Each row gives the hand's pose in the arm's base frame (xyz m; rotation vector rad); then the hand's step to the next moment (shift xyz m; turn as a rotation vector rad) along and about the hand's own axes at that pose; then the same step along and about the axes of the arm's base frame.
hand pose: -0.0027 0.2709 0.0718 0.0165 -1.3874 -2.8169
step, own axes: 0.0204 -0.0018 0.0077 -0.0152 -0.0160 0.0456
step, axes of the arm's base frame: -0.0205 0.0071 0.0031 0.0148 0.0460 0.0152
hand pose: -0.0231 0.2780 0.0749 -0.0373 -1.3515 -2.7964
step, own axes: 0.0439 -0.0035 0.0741 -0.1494 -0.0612 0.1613
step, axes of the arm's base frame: -0.0436 0.0593 0.0449 0.1477 0.1676 0.0468
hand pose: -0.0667 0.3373 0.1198 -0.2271 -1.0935 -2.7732
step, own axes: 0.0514 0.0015 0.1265 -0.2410 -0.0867 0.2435
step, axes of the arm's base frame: -0.0392 0.0813 0.1024 0.2391 0.2502 0.0713
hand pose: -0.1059 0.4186 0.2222 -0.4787 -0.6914 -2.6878
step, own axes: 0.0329 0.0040 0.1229 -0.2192 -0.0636 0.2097
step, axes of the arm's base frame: 0.0014 0.0521 0.1161 0.2206 0.2089 0.0613
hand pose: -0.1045 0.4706 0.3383 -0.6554 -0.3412 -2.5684
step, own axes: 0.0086 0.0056 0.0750 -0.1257 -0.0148 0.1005
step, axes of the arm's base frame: 0.0252 0.0177 0.0692 0.1295 0.0944 0.0209
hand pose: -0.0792 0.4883 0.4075 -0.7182 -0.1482 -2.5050
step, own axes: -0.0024 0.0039 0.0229 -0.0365 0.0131 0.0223
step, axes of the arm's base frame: 0.0143 0.0033 0.0181 0.0434 0.0108 -0.0005
